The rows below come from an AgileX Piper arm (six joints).
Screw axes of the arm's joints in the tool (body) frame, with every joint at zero. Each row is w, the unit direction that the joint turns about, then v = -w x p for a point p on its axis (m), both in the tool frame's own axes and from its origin. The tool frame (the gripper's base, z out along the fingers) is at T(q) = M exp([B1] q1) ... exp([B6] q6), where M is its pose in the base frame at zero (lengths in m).
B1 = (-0.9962, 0, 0.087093, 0, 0.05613, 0)
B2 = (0, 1, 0, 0.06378, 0, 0.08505)
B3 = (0, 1, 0, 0.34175, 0, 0.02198)
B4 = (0, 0, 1, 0, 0, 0)
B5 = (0, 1, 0, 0.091, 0, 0)
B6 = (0, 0, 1, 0, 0, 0)
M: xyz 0.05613 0 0.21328 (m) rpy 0 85.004 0 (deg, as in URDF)
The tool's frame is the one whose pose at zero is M.
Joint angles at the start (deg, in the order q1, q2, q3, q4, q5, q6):
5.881 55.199 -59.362 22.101 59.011 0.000
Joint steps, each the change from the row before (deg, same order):
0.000 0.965 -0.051 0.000 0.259 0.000
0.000 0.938 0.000 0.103 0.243 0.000
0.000 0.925 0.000 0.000 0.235 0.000
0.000 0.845 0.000 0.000 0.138 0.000
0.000 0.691 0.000 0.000 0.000 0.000
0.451 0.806 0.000 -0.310 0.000 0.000
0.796 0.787 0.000 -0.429 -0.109 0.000
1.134 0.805 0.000 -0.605 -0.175 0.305
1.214 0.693 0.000 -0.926 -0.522 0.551
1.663 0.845 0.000 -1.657 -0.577 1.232
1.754 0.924 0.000 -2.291 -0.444 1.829
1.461 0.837 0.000 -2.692 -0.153 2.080
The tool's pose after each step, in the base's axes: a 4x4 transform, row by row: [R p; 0 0 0 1], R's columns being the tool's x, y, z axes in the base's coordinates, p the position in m. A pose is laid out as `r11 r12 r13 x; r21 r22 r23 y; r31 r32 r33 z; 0 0 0 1`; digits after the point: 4 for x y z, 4 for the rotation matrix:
-0.7984 -0.1486 0.5835 0.1723; 0.1110 0.9161 0.3852 0.0473; -0.5918 0.3724 -0.7149 0.3717; 0 0 0 1
-0.8105 -0.1427 0.5681 0.1760; 0.1093 0.9160 0.3859 0.0479; -0.5755 0.3748 -0.7268 0.3686; 0 0 0 1
-0.8219 -0.1367 0.5530 0.1796; 0.1067 0.9167 0.3851 0.0484; -0.5596 0.3756 -0.7388 0.3655; 0 0 0 1
-0.8313 -0.1311 0.5401 0.1830; 0.1050 0.9172 0.3843 0.0488; -0.5458 0.3761 -0.7487 0.3626; 0 0 0 1
-0.8378 -0.1266 0.5311 0.1858; 0.1043 0.9177 0.3833 0.0490; -0.5359 0.3766 -0.7556 0.3604; 0 0 0 1
-0.8457 -0.1284 0.5181 0.1888; 0.0944 0.9193 0.3820 0.0505; -0.5253 0.3720 -0.7653 0.3575; 0 0 0 1
-0.8525 -0.1361 0.5047 0.1915; 0.0790 0.9209 0.3818 0.0529; -0.5167 0.3653 -0.7743 0.3547; 0 0 0 1
-0.8595 -0.1448 0.4902 0.1940; 0.0623 0.9223 0.3815 0.0564; -0.5073 0.3585 -0.7836 0.3518; 0 0 0 1
-0.8624 -0.1522 0.4828 0.1964; 0.0479 0.9249 0.3771 0.0598; -0.5040 0.3483 -0.7904 0.3493; 0 0 0 1
-0.8667 -0.1569 0.4735 0.1990; 0.0315 0.9302 0.3658 0.0640; -0.4978 0.3319 -0.8013 0.3460; 0 0 0 1
-0.8725 -0.1552 0.4634 0.2017; 0.0168 0.9382 0.3458 0.0680; -0.4884 0.3095 -0.8159 0.3421; 0 0 0 1
-0.8785 -0.1470 0.4545 0.2041; 0.0056 0.9483 0.3174 0.0705; -0.4777 0.2814 -0.8323 0.3382; 0 0 0 1

